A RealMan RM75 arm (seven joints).
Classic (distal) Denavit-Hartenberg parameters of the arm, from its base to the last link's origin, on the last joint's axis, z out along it. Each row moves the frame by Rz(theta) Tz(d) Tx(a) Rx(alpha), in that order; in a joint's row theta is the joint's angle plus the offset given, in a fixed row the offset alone. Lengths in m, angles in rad.
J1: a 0; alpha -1.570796; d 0.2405; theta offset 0
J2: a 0; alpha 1.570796; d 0; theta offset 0
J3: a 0; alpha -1.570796; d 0.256; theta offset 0
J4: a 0; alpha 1.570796; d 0; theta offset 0
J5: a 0; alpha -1.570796; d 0.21; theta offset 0
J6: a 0; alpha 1.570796; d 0; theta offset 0
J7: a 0; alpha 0; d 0.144; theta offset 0
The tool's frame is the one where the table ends.
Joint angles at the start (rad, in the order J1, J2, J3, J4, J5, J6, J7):
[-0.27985, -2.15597, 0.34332, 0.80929, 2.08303, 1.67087, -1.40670]
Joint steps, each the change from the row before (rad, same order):
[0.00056, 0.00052, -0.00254, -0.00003, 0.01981, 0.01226, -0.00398]
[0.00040, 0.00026, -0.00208, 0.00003, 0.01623, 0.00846, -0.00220]
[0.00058, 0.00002, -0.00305, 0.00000, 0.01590, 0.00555, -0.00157]
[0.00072, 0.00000, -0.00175, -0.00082, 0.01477, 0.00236, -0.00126]
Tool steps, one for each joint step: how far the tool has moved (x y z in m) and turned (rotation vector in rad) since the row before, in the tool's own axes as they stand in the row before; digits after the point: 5 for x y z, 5 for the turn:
[-0.00255, 0.00188, -0.00069, -0.01274, -0.01624, -0.00689]
[-0.00214, 0.00136, -0.00049, -0.00896, -0.01348, -0.00479]
[-0.00225, 0.00094, -0.00057, -0.00537, -0.01293, -0.00485]
[-0.00236, 0.00064, -0.00034, -0.00333, -0.01299, -0.00489]

